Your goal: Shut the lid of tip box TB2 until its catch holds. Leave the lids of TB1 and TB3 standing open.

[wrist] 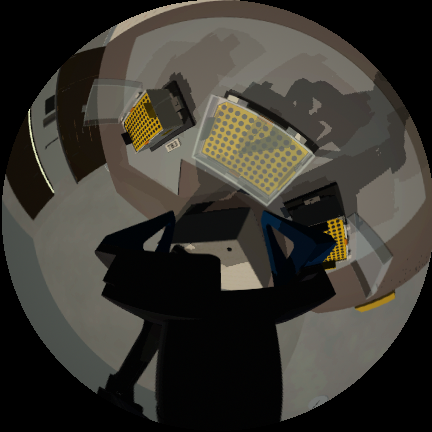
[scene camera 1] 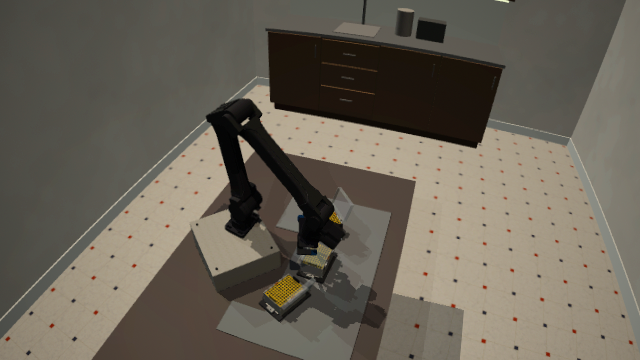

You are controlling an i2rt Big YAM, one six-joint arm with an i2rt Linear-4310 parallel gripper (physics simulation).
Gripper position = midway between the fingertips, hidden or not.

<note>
In view: the gripper [wrist: 217,215], a clear lid [wrist: 108,99], a clear lid [wrist: 369,257], a clear lid [wrist: 251,151] and a grey mat [wrist: 360,146].
</note>
